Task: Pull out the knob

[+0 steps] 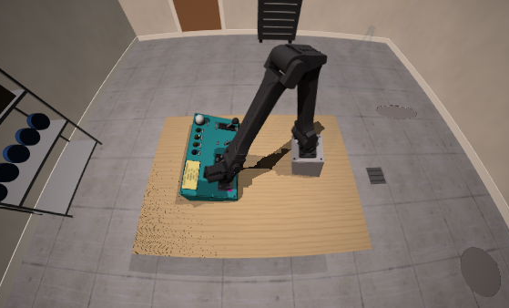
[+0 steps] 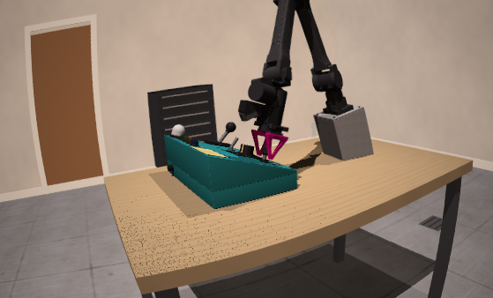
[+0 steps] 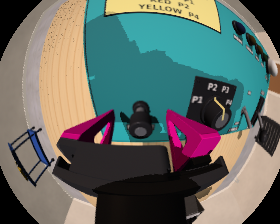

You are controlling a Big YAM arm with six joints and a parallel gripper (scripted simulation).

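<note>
Now: the small black knob right at my hand. The rest, counted from my hand: black rotary selector (3 cm ahead, 11 cm to the right); teal console (5 cm ahead, 17 cm to the right, 2 cm below); black ball lever (2 cm ahead, 36 cm to the right, 1 cm above).
</note>
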